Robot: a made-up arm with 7 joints. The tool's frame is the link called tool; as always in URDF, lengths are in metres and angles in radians.
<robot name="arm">
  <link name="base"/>
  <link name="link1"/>
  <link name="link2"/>
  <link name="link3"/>
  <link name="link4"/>
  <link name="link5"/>
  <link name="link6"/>
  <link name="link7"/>
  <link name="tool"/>
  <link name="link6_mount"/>
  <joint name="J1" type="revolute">
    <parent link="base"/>
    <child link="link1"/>
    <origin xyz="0 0 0.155" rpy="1.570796 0 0"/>
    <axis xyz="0 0 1"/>
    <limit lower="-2.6" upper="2.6" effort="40" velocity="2.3"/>
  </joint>
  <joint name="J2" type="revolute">
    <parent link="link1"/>
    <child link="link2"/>
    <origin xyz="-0.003 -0.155 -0.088" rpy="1.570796 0 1.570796"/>
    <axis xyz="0 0 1"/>
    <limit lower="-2.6" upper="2.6" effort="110" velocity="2.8"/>
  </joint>
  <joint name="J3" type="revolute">
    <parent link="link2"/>
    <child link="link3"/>
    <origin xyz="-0.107 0.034 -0.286" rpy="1.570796 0 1.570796"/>
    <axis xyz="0 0 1"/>
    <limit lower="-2.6" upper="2.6" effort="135" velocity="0.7"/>
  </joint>
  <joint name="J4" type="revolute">
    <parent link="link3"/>
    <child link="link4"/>
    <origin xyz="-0.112 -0.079 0.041" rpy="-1.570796 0 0"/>
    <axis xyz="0 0 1"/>
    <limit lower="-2.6" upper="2.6" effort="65" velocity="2.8"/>
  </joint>
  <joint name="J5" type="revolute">
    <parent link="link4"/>
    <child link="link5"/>
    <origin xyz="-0.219 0.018 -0.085" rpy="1.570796 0 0"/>
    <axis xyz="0 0 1"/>
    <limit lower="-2.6" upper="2.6" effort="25" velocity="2.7"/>
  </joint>
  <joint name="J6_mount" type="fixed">
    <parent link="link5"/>
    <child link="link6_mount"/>
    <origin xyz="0.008 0.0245 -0.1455" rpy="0 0 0"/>
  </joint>
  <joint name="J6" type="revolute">
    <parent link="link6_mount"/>
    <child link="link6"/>
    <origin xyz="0.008 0.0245 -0.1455" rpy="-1.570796 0 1.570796"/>
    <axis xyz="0 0 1"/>
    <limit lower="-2.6" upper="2.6" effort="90" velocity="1.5"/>
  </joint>
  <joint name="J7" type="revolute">
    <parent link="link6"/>
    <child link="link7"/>
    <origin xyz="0.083 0.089 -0.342" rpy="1.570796 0 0"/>
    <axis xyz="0 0 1"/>
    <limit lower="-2.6" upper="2.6" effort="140" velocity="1.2"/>
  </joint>
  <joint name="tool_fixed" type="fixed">
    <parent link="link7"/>
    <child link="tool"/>
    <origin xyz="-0.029 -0.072 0.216" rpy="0 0 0"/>
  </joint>
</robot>
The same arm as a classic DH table. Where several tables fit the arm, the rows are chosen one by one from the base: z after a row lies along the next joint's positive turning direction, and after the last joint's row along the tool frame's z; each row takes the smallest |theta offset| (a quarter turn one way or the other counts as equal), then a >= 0, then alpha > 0; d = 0 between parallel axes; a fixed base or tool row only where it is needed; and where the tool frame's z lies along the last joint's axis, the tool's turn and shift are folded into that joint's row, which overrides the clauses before.
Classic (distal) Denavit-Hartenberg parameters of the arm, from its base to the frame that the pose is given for. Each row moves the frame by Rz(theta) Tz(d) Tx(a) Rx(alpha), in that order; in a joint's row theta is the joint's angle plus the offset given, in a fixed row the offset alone. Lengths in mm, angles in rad.
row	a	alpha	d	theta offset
base (fixed)	0	1.5708	155	0
J1	155	-1.5708	-88	-1.5708
J2	34	1.5708	-289	-1.5708
J3	-112	-1.5708	-66	0
J4	-219	1.5708	-164	0
J5	49	-1.5708	-309	1.5708
J6	83	1.5708	-358	0
J7	-77.6	0	0	1.1879
tool (fixed)	0	0	127	-1.1879
Joint limits (rad, base to tool): -2.6..2.6 -2.6..2.6 -2.6..2.6 -2.6..2.6 -2.6..2.6 -2.6..2.6 -2.6..2.6

